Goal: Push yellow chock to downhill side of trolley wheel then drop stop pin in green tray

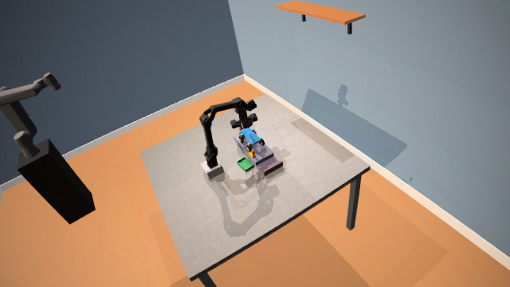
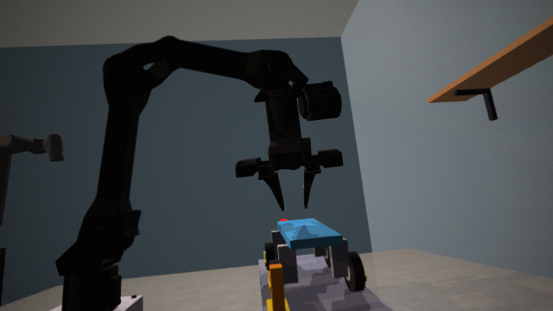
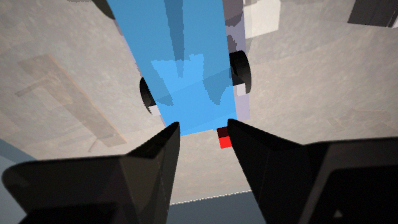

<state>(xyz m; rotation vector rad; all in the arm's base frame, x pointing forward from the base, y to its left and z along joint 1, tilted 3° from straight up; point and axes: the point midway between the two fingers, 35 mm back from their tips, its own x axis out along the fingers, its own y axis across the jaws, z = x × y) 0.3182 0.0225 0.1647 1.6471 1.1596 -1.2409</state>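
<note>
Now: the red-headed stop pin 6 cm to the left of my gripper tip, 6 cm below it and 1 cm behind it. Round my gripper tip: grey ramp 14 cm below, 6 cm to the right; yellow chock 15 cm to the right, 10 cm below, 7 cm behind; blue-topped trolley 7 cm below, 5 cm to the right.
</note>
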